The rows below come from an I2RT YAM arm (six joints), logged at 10 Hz.
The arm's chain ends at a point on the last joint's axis. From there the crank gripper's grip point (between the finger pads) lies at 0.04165 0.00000 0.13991 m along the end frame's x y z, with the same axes.
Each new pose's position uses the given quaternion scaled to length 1; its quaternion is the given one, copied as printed.
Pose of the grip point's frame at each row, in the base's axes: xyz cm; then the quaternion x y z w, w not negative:
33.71 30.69 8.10 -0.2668 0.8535 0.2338 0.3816
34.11 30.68 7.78 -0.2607 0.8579 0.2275 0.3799
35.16 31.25 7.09 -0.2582 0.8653 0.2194 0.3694
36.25 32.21 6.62 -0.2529 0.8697 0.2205 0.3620
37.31 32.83 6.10 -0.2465 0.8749 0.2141 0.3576
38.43 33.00 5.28 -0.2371 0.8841 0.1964 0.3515
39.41 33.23 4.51 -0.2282 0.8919 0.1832 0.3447
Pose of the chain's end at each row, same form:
28.70 23.41 19.72 -0.2668 0.8535 0.2338 0.3816
29.05 23.59 19.49 -0.2607 0.8579 0.2275 0.3799
30.27 24.45 19.05 -0.2582 0.8653 0.2194 0.3694
31.54 25.45 18.67 -0.2529 0.8697 0.2205 0.3620
32.63 26.28 18.28 -0.2465 0.8749 0.2141 0.3576
33.70 26.98 17.71 -0.2371 0.8841 0.1964 0.3515
34.72 27.63 17.15 -0.2282 0.8919 0.1832 0.3447

